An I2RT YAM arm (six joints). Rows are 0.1 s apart.
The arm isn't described. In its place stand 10 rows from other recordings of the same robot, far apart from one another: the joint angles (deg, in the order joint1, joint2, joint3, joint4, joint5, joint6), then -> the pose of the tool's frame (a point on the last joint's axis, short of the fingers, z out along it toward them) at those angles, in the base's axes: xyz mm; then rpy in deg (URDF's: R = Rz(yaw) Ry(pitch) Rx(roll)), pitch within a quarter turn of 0, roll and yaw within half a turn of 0.
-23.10, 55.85, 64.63, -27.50, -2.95, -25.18 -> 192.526 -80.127 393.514 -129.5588 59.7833 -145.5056
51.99, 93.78, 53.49, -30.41, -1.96, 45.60 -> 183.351 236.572 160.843 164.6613 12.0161 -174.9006
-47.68, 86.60, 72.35, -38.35, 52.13, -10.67 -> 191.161 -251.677 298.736 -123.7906 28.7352 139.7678
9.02, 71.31, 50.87, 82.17, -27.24, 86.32 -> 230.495 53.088 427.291 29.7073 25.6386 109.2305
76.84, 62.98, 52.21, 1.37, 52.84, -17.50 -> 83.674 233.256 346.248 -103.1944 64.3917 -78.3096
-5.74, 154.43, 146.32, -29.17, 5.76, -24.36 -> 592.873 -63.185 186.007 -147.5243 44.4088 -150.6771
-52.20, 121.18, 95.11, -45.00, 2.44, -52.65 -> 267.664 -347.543 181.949 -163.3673 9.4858 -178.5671
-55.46, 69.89, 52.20, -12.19, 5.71, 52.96 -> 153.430 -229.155 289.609 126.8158 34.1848 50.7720
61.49, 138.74, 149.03, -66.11, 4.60, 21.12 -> 246.083 447.059 299.828 170.3281 33.2274 -143.9371
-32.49, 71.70, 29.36, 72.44, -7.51, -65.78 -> 216.042 -132.064 298.297 -58.6415 17.1661 -103.6297
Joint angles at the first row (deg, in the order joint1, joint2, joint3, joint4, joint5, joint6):
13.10 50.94 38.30 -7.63 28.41 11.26
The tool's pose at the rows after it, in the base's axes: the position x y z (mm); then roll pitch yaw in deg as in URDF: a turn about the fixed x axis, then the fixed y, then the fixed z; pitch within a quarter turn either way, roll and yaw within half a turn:
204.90 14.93 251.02 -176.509 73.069 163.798
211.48 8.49 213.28 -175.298 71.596 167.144
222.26 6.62 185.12 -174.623 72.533 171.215
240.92 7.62 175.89 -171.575 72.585 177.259
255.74 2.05 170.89 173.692 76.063 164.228
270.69 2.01 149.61 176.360 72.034 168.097
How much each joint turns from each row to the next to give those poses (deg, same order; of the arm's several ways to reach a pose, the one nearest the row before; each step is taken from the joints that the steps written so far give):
-4.39 0.38 -8.49 10.07 -1.18 -3.33
-2.72 4.69 -6.70 10.55 -4.70 -1.59
-1.44 8.11 -4.31 14.01 -4.45 -2.16
-0.57 8.07 1.50 7.06 -3.25 -2.10
-2.01 6.51 0.73 9.50 -3.92 2.21
-0.34 8.05 1.89 2.10 -1.67 -0.09

